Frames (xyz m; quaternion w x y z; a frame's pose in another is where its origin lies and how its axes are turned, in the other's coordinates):
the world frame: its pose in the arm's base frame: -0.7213 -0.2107 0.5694 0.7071 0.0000 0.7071 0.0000
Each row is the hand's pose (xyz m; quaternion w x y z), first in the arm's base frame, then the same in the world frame.
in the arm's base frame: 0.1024 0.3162 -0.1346 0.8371 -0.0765 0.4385 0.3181
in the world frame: 0.7040 0.5269 0.8237 0.9020 -0.2790 -0.2818 0.1708
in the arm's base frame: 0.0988 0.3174 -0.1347 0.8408 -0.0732 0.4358 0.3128
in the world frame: 0.7041 0.5281 0.8201 0.9027 -0.2729 -0.2864 0.1694
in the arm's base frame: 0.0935 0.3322 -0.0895 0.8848 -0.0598 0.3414 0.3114
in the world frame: 0.6589 0.5429 0.8148 0.8671 -0.2625 -0.3842 0.1779
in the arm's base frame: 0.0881 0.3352 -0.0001 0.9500 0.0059 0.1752 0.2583
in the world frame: 0.5695 0.5459 0.8094 0.7957 -0.1785 -0.5479 0.1868
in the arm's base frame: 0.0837 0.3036 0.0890 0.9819 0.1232 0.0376 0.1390
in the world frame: 0.4804 0.5143 0.8050 0.7209 -0.0112 -0.6677 0.1854
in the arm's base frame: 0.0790 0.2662 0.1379 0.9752 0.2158 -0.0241 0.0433
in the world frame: 0.4315 0.4769 0.8003 0.6725 0.1220 -0.7066 0.1832
